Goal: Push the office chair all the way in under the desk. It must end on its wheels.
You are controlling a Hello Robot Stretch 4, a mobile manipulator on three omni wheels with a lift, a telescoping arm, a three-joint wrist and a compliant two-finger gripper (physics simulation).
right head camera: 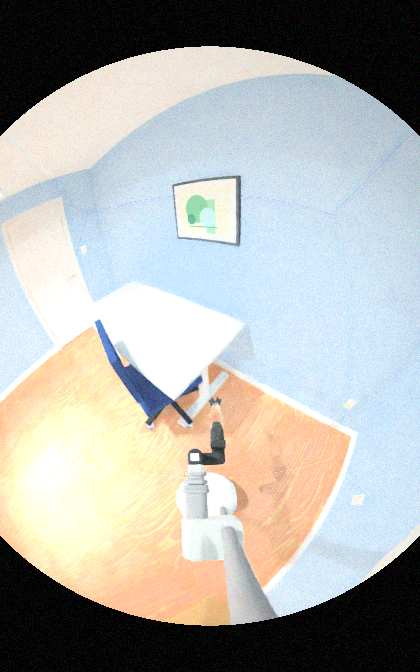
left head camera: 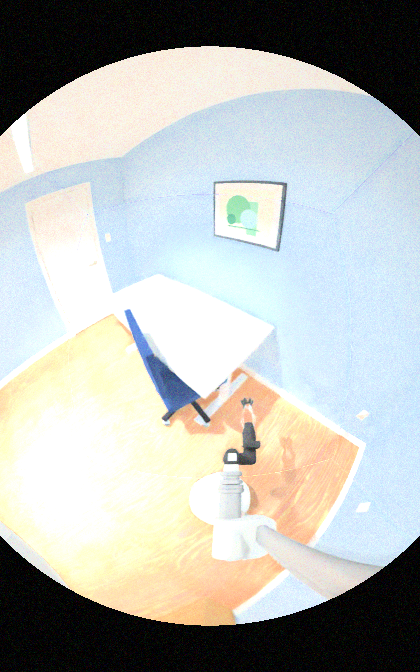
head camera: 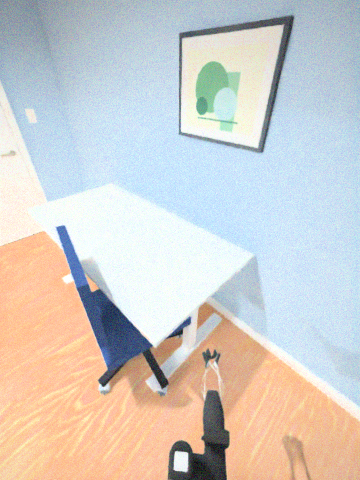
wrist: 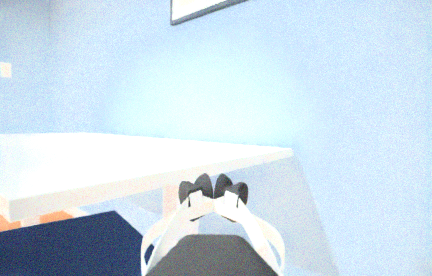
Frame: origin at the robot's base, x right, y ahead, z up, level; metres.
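Seen in the pictures: gripper, fingertip midpoint: (head camera: pixel 211 349) (wrist: pixel 213 188).
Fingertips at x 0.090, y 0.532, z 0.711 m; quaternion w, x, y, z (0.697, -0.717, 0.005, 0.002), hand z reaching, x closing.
A point is followed by its place in that frame.
The blue office chair (head camera: pixel 120 330) @(x -0.356, y 0.734, z 0.443 m) (left head camera: pixel 172 387) (right head camera: pixel 145 395) (wrist: pixel 75 245) @(x -0.274, y 0.946, z 0.443 m) stands upright at the long front side of the white desk (head camera: pixel 165 260) @(x -0.150, y 1.027, z 0.693 m) (left head camera: pixel 200 340) (right head camera: pixel 170 340) (wrist: pixel 100 160) @(x -0.147, y 0.817, z 0.693 m). Part of its seat is under the top, and its backrest is outside, along the front edge. Two casters show on the floor; the others are hidden. My gripper (head camera: pixel 211 353) @(x 0.090, y 0.532, z 0.711 m) (left head camera: pixel 247 401) (right head camera: pixel 215 401) (wrist: pixel 213 188) @(x 0.090, y 0.532, z 0.711 m) is shut, with its tips nearly together and nothing between them. It is to the right of the chair, off the desk's near right end, apart from both.
The desk's right foot (head camera: pixel 167 367) lies on the floor beside the chair's base. A blue wall (head camera: pixel 310 225) @(x 0.533, y 1.011, z 0.980 m) runs behind the desk, with a framed picture (head camera: pixel 186 85) @(x -0.083, y 1.514, z 1.488 m) above. A white door (left head camera: pixel 65 250) is at the far left. My round white base (left head camera: pixel 200 500) is on the wooden floor.
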